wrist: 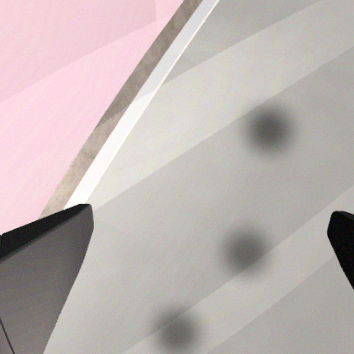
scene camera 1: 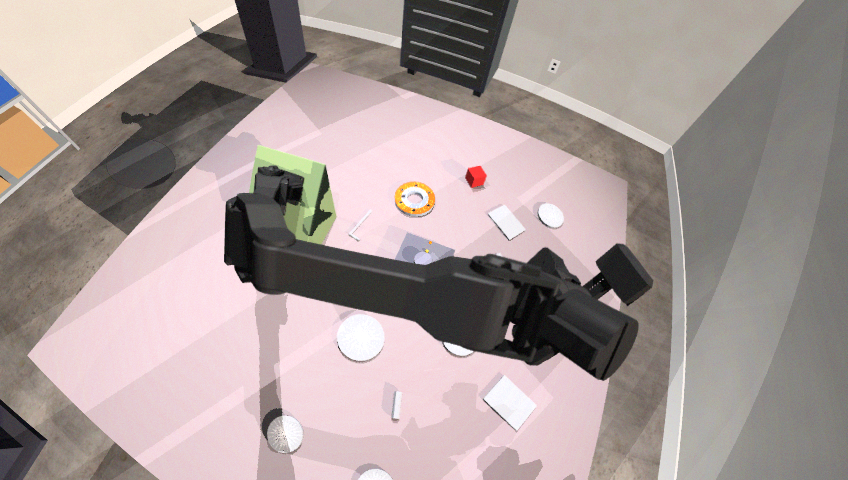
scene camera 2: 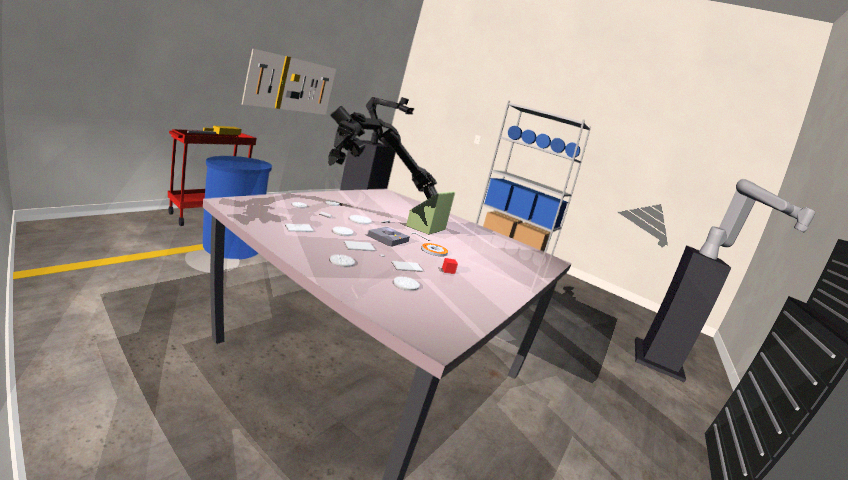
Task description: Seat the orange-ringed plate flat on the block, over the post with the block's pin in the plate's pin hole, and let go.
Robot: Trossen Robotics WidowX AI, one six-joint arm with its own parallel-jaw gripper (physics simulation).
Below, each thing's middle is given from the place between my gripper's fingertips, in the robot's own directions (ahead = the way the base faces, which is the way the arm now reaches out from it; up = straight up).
Labels:
Now: hand 280 mm past the grey block (scene camera 1: 412, 244), 130 mm to the right of it and 300 mm above it. From my hand the other things lie so: orange-ringed plate (scene camera 1: 428, 199) (360 mm behind, 310 mm to the left, 300 mm below).

